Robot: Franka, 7 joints.
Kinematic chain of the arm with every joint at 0, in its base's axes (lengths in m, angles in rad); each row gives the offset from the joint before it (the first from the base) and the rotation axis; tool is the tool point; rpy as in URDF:
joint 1: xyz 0 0 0.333 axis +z
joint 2: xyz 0 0 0 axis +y
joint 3: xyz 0 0 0.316 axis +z
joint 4: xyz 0.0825 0 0 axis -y
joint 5: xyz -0.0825 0 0.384 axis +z
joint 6: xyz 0 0 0 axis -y
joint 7: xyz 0.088 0 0 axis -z
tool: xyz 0 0 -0.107 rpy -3.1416 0 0
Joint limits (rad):
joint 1: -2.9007..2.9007
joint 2: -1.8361..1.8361
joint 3: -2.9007..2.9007
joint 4: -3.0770..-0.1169
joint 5: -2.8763..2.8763
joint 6: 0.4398..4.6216
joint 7: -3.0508..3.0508
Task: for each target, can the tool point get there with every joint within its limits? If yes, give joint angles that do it. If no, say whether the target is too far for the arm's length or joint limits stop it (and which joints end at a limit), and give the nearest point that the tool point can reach.
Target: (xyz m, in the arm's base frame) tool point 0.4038 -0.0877 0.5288
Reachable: yes | joints -1.1037 -0.3056 1.0451 -2.0928 2.2721 3.8634 2.4512
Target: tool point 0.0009 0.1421 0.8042
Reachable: yes | joints 2.1464 -1.3137 -0.0655 -2.3181 2.2007 2.8783 1.8592
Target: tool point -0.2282 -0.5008 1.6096
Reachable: no: too far | nearest point -0.1408 -0.3090 1.1208 | short by 0.532 m
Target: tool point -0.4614 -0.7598 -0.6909
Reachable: no: too far | nearest point -0.3057 -0.5033 -0.2641 | short by 0.522 m
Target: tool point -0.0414 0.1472 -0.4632
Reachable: no: joint limits stop it (at a limit: joint 2) | nearest point -0.0477 0.1696 -0.3499 | short by 0.116 m
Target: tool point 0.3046 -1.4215 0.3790
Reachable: no: too far | nearest point 0.1797 -0.8384 0.3601 | short by 0.597 m
